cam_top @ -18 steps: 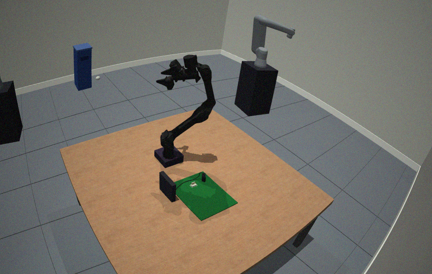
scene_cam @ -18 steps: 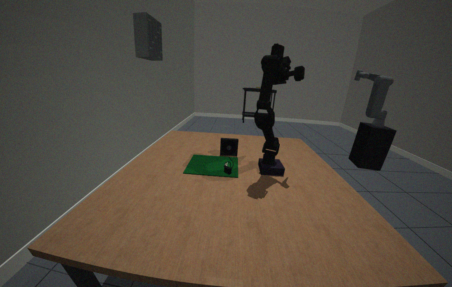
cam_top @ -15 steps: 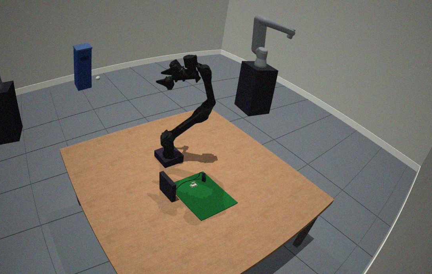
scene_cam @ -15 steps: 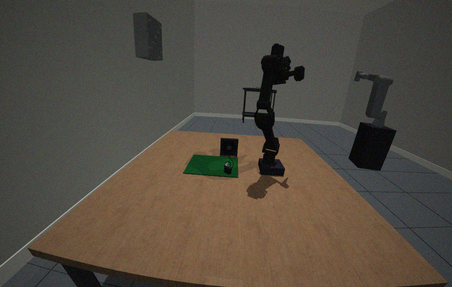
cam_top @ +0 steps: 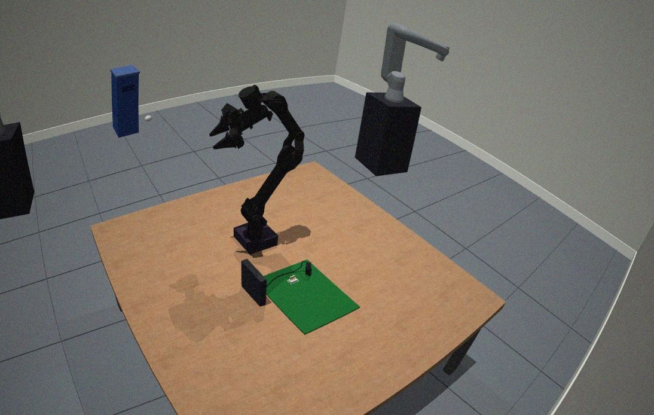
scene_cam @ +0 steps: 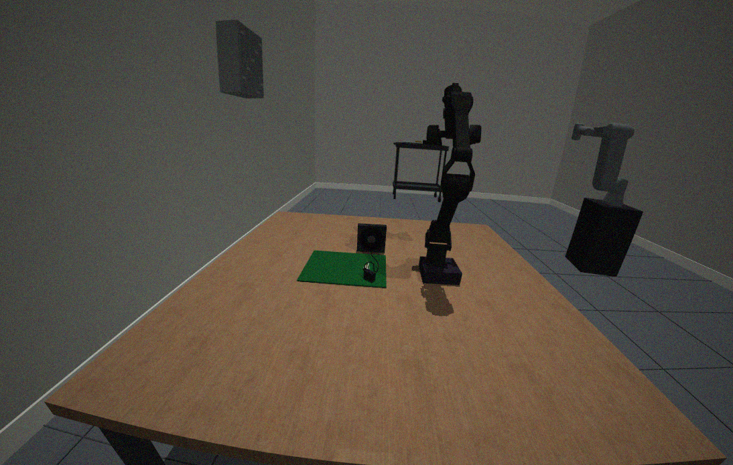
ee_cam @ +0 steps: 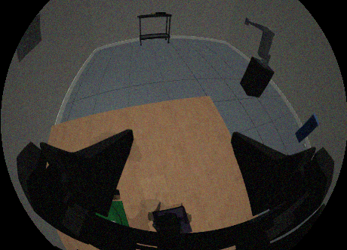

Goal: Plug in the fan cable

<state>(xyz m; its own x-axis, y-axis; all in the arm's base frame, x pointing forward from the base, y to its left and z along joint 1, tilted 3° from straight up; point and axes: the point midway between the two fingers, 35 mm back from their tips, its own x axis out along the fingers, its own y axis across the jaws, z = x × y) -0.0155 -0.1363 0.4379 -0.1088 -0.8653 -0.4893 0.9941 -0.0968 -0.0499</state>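
The dark plug lies 440 mm below my gripper tip, 310 mm to the left of it and 230 mm ahead of it. Also, from my gripper tip: white four-pin header 460 mm below, 260 mm ahead, 230 mm to the left; green board 470 mm below, 340 mm ahead, 250 mm to the left; black square fan 400 mm below, 280 mm ahead, 80 mm to the left.
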